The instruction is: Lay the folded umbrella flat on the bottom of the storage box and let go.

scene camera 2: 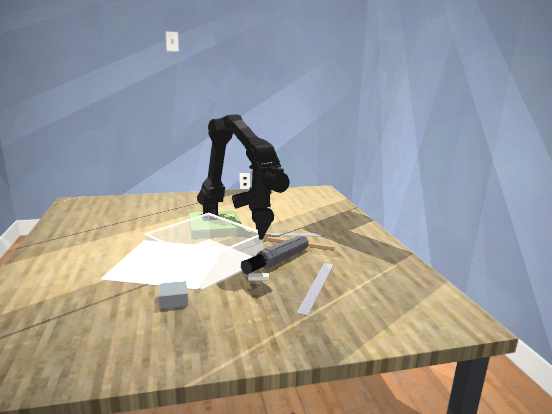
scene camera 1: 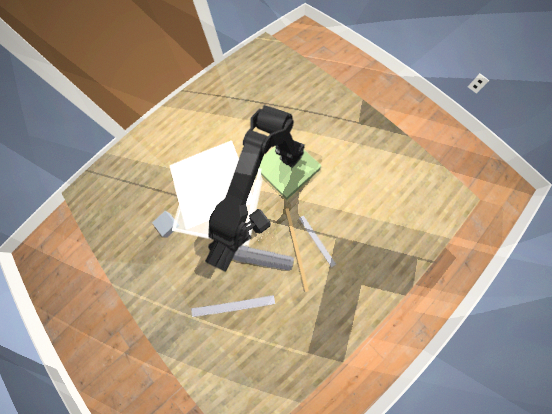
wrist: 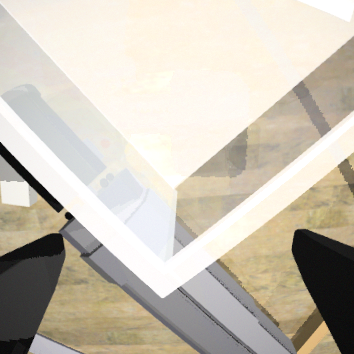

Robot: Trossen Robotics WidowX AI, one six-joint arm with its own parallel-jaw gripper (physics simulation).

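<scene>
Looking through scene camera 2, I can see a folded umbrella, and there is a storage box too, which shows in scene camera 2 (205,250). Scene camera 1 shows me the folded umbrella as well, and the storage box is there in scene camera 1 (207,182). The folded umbrella is visible in the wrist view (210,305), while the storage box appears in the wrist view (171,138). On the folded umbrella, (scene camera 1: 245,254) and (scene camera 2: 272,247) are the same spot.
</scene>
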